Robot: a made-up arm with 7 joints.
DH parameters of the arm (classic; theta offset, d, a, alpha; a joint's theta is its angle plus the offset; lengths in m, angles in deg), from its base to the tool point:
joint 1: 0 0.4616 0 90
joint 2: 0 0.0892 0 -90
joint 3: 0 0.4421 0.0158 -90
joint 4: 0 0.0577 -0.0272 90
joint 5: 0 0.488 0 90
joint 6: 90 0.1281 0.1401 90
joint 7: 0 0.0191 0 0
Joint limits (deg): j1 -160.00..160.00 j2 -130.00..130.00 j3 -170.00..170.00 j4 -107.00..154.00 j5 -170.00..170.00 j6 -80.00..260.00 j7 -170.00..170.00
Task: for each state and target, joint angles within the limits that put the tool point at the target. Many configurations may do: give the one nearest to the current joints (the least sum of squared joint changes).
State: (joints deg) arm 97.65 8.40 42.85 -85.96 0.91 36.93 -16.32
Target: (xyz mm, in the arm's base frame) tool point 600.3 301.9 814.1
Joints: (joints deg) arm 126.65 -7.21 67.26 -91.04 3.08 40.15 -16.32
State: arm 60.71 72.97 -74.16 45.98 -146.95 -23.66 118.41
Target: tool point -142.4 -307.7 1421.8
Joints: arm 37.88 45.75 -26.54 57.50 -160.14 -22.33 118.41
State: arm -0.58 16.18 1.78 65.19 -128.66 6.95 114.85
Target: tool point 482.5 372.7 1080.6
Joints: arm 14.58 -0.24 16.70 83.82 -133.62 12.30 114.85
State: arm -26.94 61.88 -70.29 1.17 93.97 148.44 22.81
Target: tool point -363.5 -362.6 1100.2
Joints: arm 2.60 38.50 -67.17 24.74 99.05 150.39 22.81
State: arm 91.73 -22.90 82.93 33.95 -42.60 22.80 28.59
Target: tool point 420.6 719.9 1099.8
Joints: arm 49.63 -47.20 74.38 33.62 -36.61 23.03 28.59
